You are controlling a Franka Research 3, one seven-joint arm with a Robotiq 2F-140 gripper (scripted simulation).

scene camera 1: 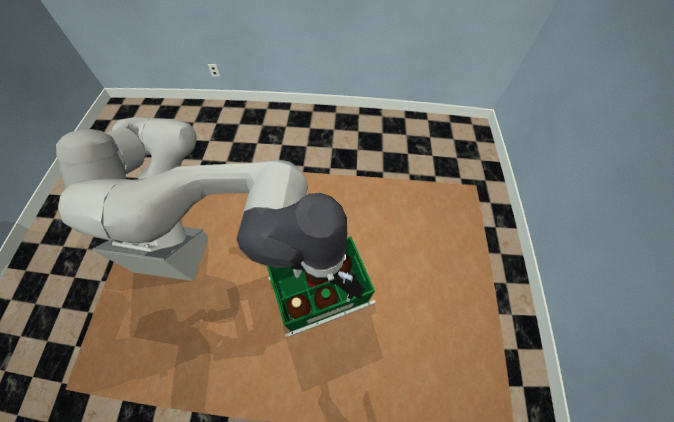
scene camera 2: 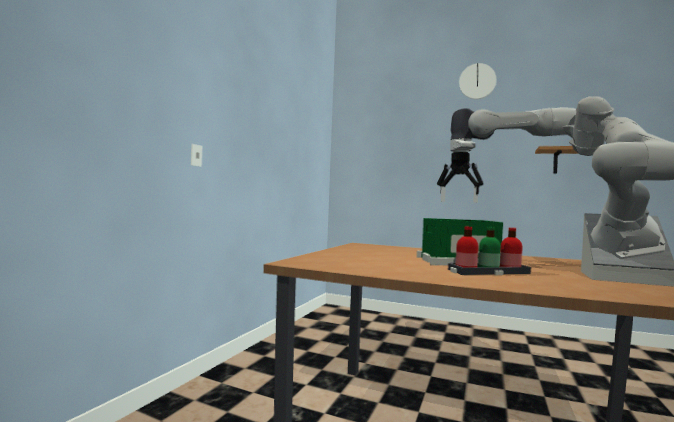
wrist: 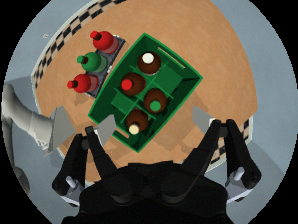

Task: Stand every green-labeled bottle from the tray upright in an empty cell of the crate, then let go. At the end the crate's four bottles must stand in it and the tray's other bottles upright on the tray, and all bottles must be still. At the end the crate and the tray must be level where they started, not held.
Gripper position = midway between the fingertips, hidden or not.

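I can see my gripper (scene camera 2: 458, 202), and the wrist view gives me the gripper (wrist: 153, 117) too. There is also a green crate (scene camera 2: 442, 242) here, and from the wrist I see that crate (wrist: 179, 82) as well.
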